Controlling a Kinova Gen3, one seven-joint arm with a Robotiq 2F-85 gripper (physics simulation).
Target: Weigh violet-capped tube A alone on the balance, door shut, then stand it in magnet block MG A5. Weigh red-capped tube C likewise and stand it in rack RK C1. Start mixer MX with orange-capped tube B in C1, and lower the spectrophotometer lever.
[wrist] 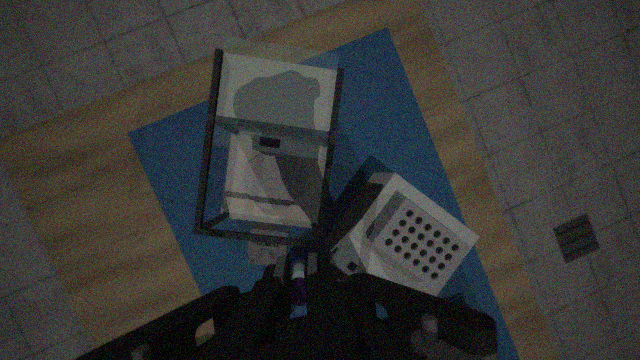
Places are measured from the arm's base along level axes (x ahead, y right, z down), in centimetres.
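Pixels of known places: gripper, fingertip midpoint: [298, 269].
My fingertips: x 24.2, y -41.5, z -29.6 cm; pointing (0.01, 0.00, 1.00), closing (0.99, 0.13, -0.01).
Note:
Behind a point stands the place of what it marks.
My gripper [298, 269] @[x 24.2, y -41.5, z -29.6 cm] is shut on the violet-capped tube A, whose violet cap [298, 291] @[x 24.1, y -41.1, z -31.9 cm] shows between the dark fingers at the bottom centre. The balance [260, 202] @[x 17.1, y -43.7, z 1.8 cm], a pale body inside a dark-framed glass housing, stands at the upper centre. The held tube shows just below the balance's lower edge in the view, and its height over the mat is unclear. I cannot tell whether the balance door is shut. A white device with a holed top [422, 242] @[x 41.1, y -33.3, z -6.9 cm], possibly mixer MX, stands to the right. Tubes B and C, MG, RK and the spectrophotometer do not show.
A blue mat [385, 95] @[x 45.9, y -59.6, z 10.1 cm] lies under both devices on a wooden table [100, 195] @[x -15.4, y -51.1, z 10.4 cm]. The white device stands close to the right of the fingers, and the balance's dark frame rises just above them in the view. A dark grate [576, 238] lies on the tiled floor at the right.

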